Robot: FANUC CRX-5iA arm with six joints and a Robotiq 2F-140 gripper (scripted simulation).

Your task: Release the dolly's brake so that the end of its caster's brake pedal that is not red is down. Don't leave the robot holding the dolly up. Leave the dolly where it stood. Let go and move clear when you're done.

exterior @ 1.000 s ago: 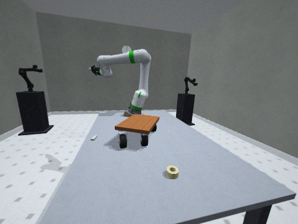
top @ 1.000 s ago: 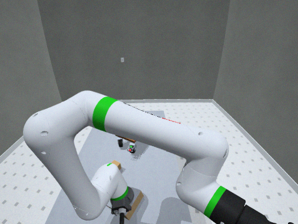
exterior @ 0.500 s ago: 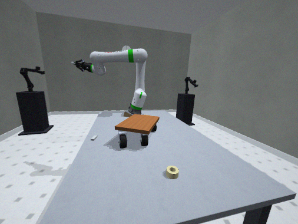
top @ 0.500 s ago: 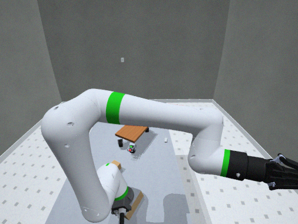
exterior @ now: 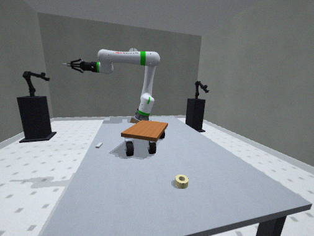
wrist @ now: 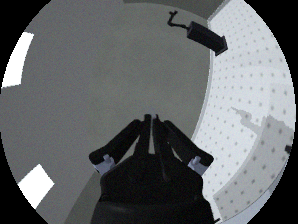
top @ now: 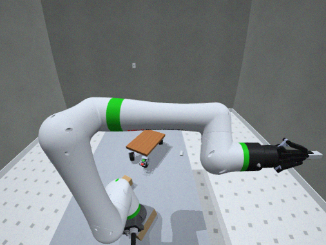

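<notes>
The caster brake pedal is 53 cm ahead of my hand, 60 cm to the left of it and 46 cm below it. The rest, counted from my hand: yellow tape roll (112 cm ahead, 60 cm to the left, 52 cm below); white block (68 cm ahead, 27 cm to the left, 53 cm below); brown box (41 cm ahead, 72 cm to the left, 51 cm below).
</notes>
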